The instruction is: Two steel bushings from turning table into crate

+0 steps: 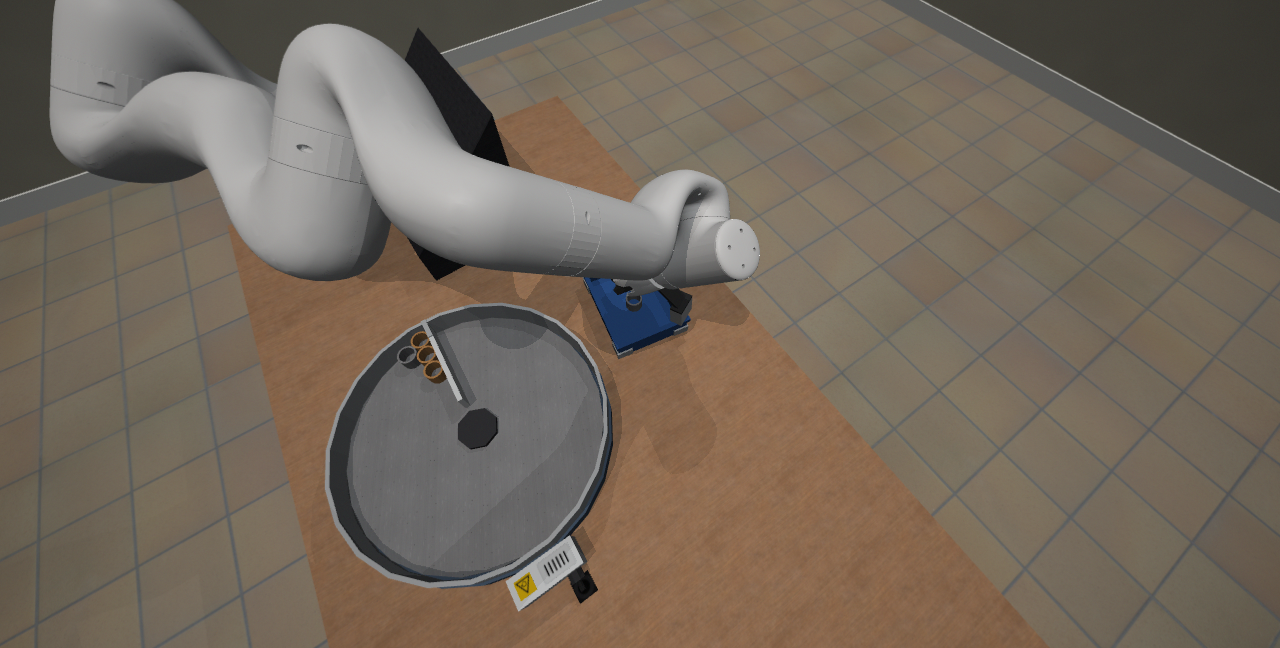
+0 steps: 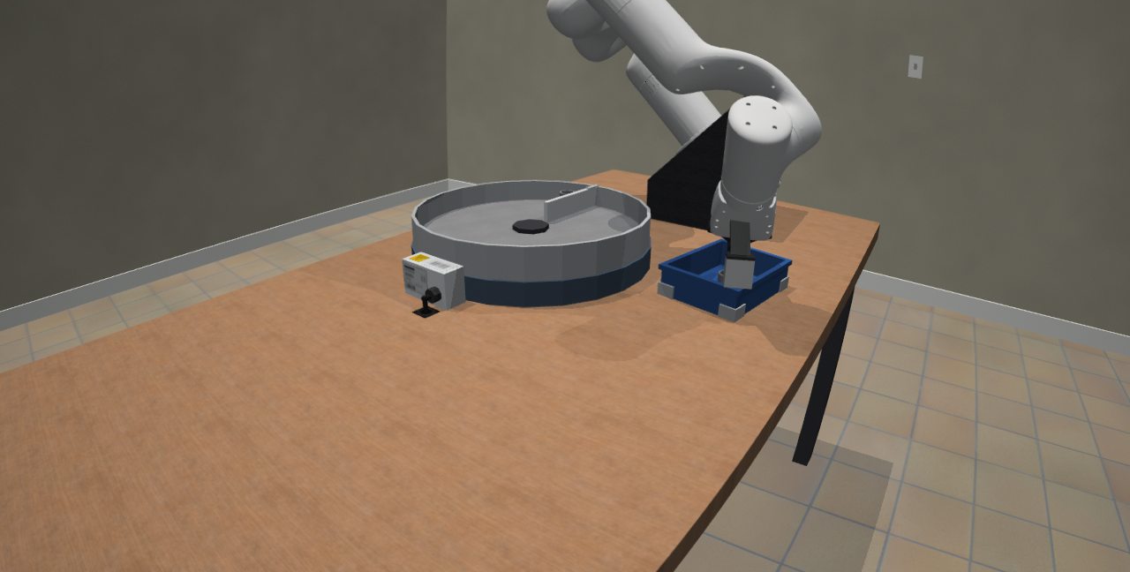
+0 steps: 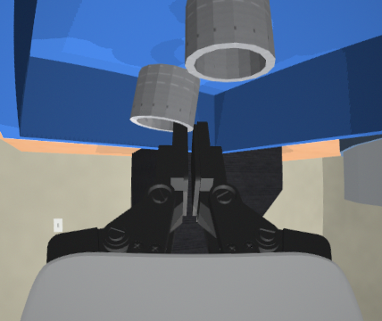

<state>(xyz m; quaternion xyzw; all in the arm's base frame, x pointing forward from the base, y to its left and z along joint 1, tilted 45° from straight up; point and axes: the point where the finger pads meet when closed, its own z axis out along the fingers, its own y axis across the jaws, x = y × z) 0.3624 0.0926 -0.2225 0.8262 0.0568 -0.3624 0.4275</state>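
The blue crate is 40 mm below my hand and 40 mm ahead of it. Also, from my hand: grey turning table: 340 mm to the right, 120 mm ahead, 10 mm below.
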